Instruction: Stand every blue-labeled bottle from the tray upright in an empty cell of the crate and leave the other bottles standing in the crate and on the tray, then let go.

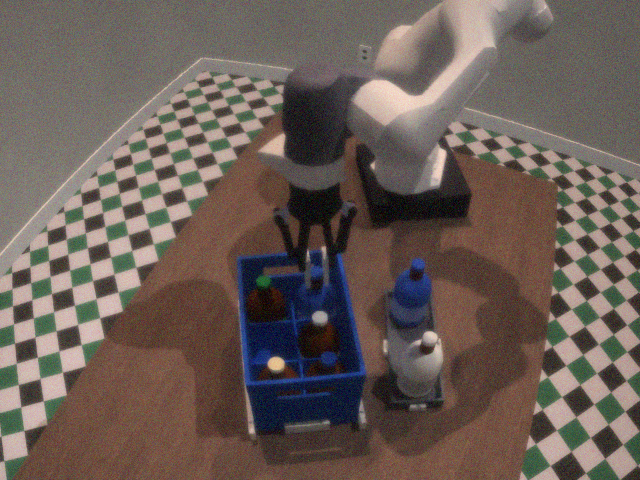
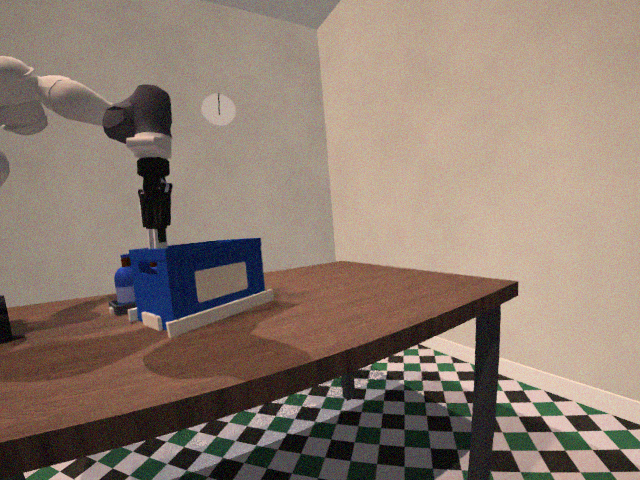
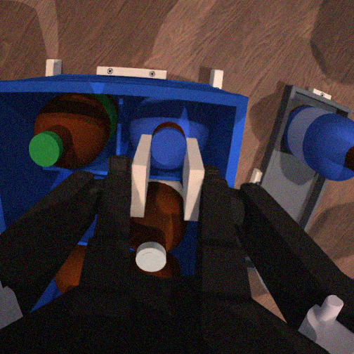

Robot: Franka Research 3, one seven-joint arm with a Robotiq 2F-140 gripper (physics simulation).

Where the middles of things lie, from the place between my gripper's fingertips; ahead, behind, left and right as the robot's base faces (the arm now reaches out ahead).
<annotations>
I see the white-capped brown bottle (image 1: 318, 336) 8 cm ahead of my hand, 5 cm to the left of it and 7 cm below it. Also, from my hand: green-capped brown bottle (image 1: 265, 303) 6 cm ahead, 8 cm to the right, 7 cm below; then cream-capped bottle (image 1: 276, 370) 19 cm ahead, 3 cm to the left, 7 cm below; then blue-capped brown bottle (image 1: 328, 365) 14 cm ahead, 10 cm to the left, 7 cm below.
</annotations>
